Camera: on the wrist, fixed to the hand. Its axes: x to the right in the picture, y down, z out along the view.
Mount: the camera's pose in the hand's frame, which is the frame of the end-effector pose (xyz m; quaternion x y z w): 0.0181 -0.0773 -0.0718 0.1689 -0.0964 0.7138 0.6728
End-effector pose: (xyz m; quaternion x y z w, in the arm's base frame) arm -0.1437 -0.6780 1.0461 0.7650 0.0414 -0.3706 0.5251
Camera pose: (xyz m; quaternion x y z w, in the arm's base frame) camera -0.1280 -0.5896 0.9878 0.5972 -0.6314 0.0447 0.4926
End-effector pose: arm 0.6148 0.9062 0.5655 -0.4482 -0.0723 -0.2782 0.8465
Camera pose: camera 0.5794 0.8072 0.5856 -0.2370 0.1427 0.4725 0.8368
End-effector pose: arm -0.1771 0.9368 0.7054 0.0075 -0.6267 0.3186 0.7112
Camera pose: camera -0.0775 0.9127 0.7363 -0.2914 -0.4417 0.8271 0.1894
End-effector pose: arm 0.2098 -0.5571 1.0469 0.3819 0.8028 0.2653 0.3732
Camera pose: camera 0.1124 -0.5964 1.0265 0.9186 0.2764 0.2725 0.0746
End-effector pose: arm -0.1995 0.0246 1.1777 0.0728 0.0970 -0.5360 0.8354
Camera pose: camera -0.2685 -0.0072 1.1023 0.2077 -0.1578 0.2123 0.9418
